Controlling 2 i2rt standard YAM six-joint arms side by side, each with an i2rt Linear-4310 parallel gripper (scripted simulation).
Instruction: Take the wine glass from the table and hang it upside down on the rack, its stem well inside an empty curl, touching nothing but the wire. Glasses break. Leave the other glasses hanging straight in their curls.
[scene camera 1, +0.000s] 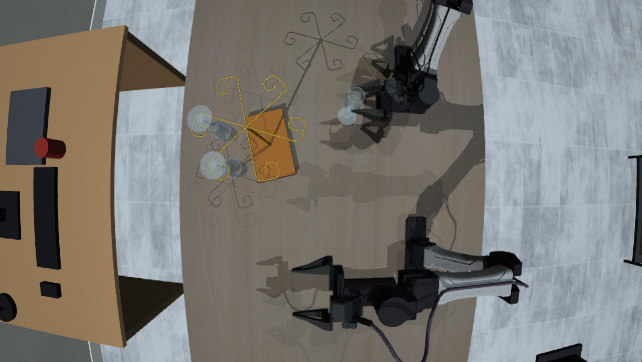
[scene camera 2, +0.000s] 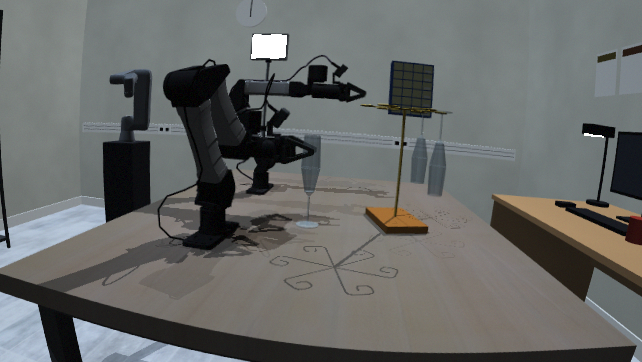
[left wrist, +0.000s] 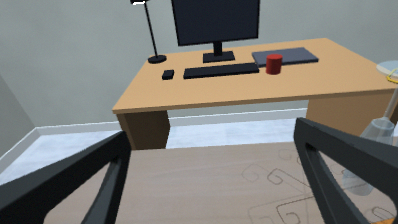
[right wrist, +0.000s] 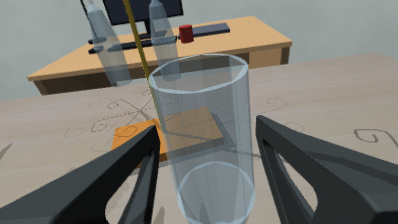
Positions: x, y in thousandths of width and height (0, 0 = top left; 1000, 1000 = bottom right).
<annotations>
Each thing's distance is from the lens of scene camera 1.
left gripper (scene camera 1: 456, 808): 0.59 m
yellow wire rack (scene camera 1: 424, 341): 0.96 m
</annotations>
